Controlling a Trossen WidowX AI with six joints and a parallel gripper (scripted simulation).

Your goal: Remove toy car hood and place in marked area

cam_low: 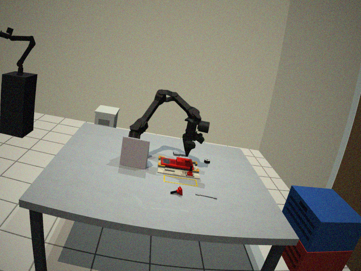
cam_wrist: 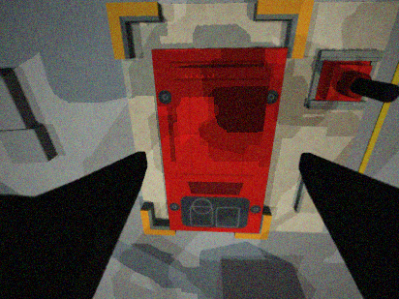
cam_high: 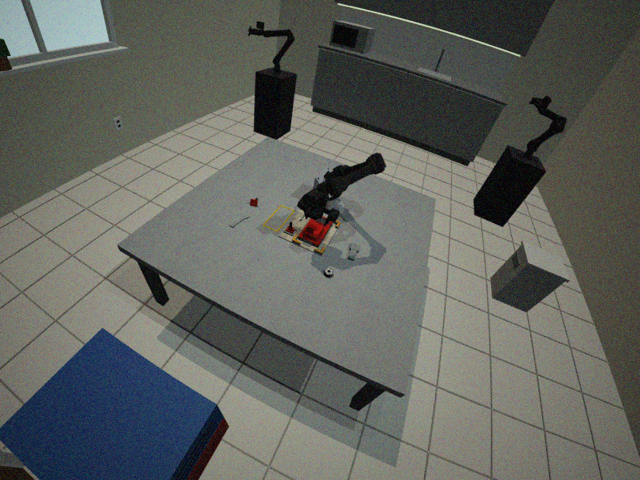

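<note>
Right now my gripper tip is 5 cm above the car hood. The rest, counted from my gripper tip: black wheel: 17 cm ahead, 16 cm to the left, 8 cm below; then thin grey rod: 11 cm ahead, 35 cm to the right, 9 cm below.
</note>
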